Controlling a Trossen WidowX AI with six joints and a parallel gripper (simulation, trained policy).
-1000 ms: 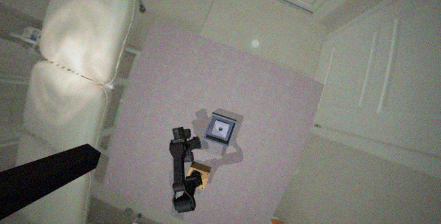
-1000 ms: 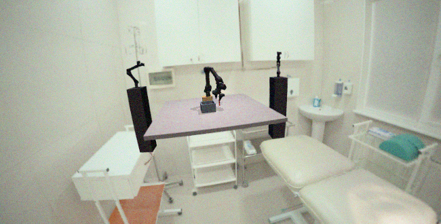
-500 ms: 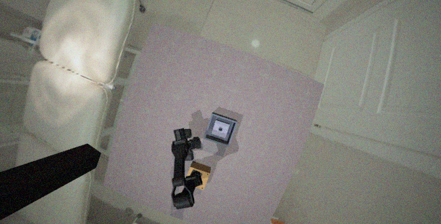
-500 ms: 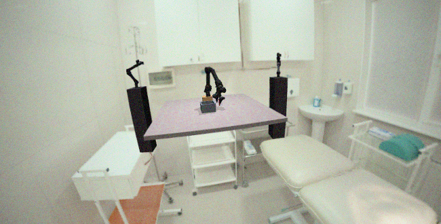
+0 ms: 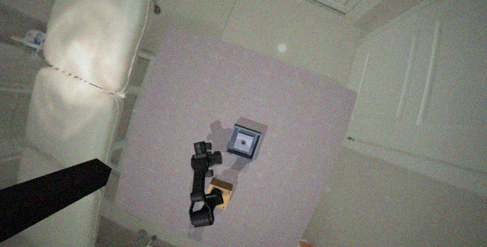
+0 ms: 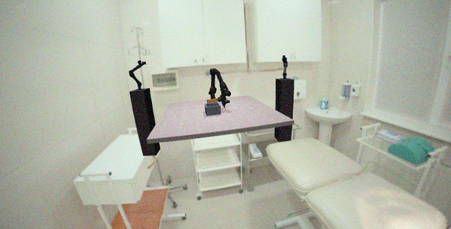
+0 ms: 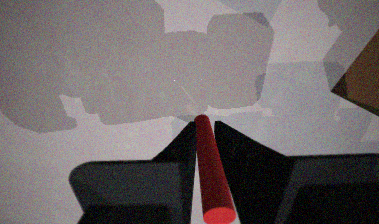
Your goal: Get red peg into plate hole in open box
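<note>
My gripper tip is 180 mm short of the grey box and 140 mm to the left of it. The rest, counted from my gripper tip: red peg 20 mm above, 10 mm to the left.
</note>
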